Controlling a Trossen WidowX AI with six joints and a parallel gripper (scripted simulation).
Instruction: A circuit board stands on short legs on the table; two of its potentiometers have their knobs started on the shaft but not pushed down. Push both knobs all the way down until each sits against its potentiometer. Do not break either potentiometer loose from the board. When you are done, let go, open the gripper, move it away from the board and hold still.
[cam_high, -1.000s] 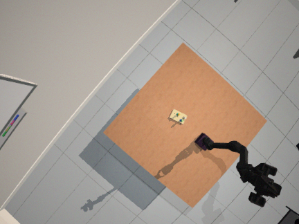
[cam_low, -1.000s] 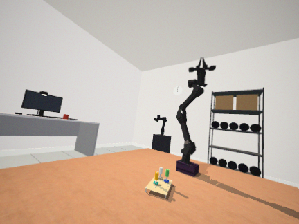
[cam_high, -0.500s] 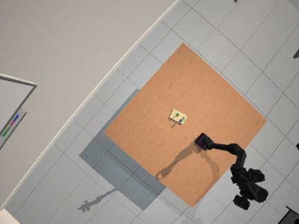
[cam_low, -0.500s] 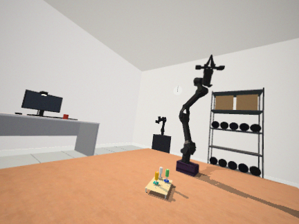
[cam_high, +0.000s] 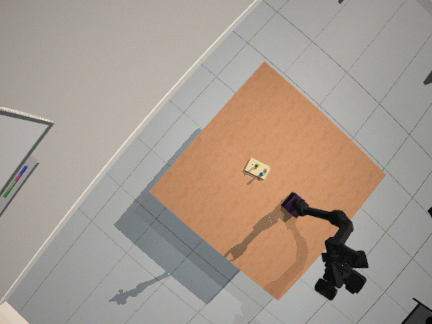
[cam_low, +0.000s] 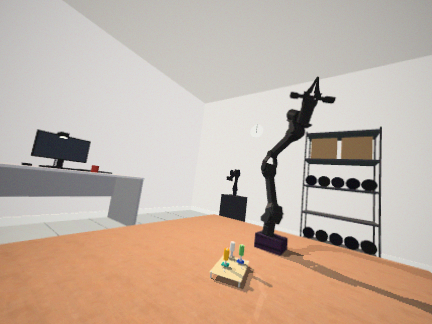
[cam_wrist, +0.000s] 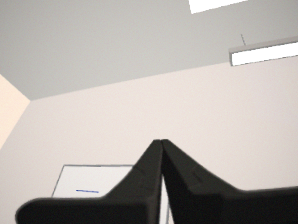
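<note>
The green knob is 750 mm below my gripper tip, 230 mm ahead of it and 150 mm to the right of it.
</note>
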